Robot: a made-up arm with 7 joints.
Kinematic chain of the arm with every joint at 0, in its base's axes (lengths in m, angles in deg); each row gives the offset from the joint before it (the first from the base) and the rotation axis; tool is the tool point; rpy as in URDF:
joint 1: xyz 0 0 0.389 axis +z
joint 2: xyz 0 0 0 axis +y
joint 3: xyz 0 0 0.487 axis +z
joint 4: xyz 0.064 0 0 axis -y
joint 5: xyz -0.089 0 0.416 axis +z
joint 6: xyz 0 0 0 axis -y
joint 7: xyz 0.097 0 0 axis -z
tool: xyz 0 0 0 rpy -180 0 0
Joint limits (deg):
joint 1: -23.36..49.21
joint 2: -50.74..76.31
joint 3: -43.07..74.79
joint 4: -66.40..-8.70
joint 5: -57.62..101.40
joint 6: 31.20..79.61
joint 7: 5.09..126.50
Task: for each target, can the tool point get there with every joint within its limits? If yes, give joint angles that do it. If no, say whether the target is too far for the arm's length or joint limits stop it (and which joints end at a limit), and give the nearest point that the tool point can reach.
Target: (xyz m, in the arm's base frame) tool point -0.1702 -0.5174 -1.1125
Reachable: no: too far | nearest point 0.6384 -0.4600 0.1041 | short by 1.462 m
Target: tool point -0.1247 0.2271 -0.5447
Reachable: no: joint limits stop it (at a limit: joint 1, joint 2, joint 4, joint 6) | nearest point 0.4106 0.6651 0.0902 | short by 0.939 m
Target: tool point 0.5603 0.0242 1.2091
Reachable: yes | joints 10.78 26.55 -29.39 -15.02 -8.39 60.89 29.85
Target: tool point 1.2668 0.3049 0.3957
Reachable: no: too far | nearest point 0.9794 0.2357 0.4125 | short by 0.296 m
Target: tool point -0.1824 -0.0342 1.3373
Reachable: yes | joints 0.41 -23.39 -5.57 -19.80 -9.71 40.26 78.24
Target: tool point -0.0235 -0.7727 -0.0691
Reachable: no: joint limits stop it (at a limit: joint 1, joint 2, joint 3, joint 4, joint 6) | nearest point 0.5444 -0.6140 0.2173 | short by 0.656 m
